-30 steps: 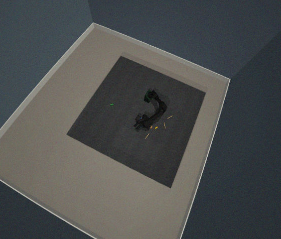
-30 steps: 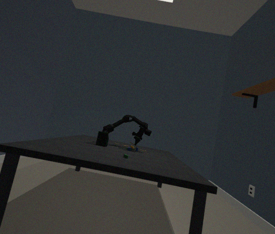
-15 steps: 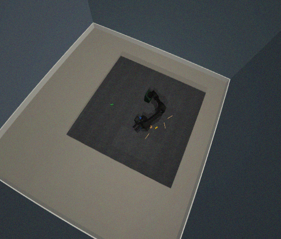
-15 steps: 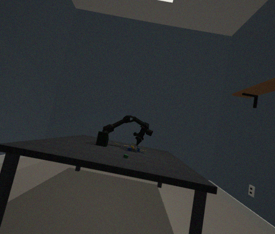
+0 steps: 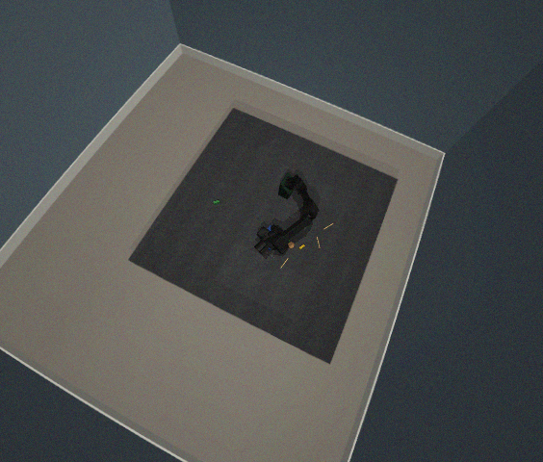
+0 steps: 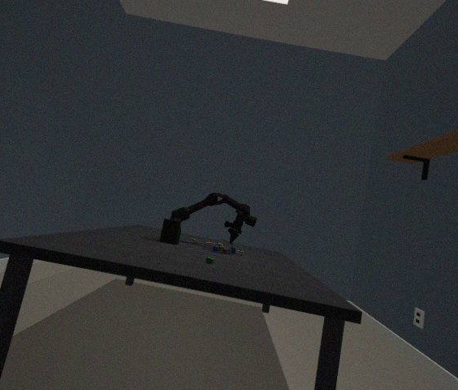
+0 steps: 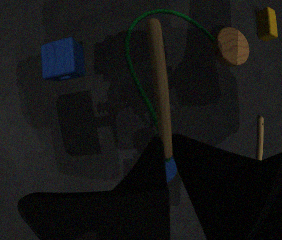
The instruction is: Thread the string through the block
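Now: the blue block 9 cm behind my gripper tip, 5 cm to the right of it and 4 cm below it. Round my gripper tip: thin wooden stick 1 cm behind; yellow piece 17 cm to the left, 5 cm below, 5 cm behind; round wooden button 10 cm to the left, 5 cm below, 4 cm behind.
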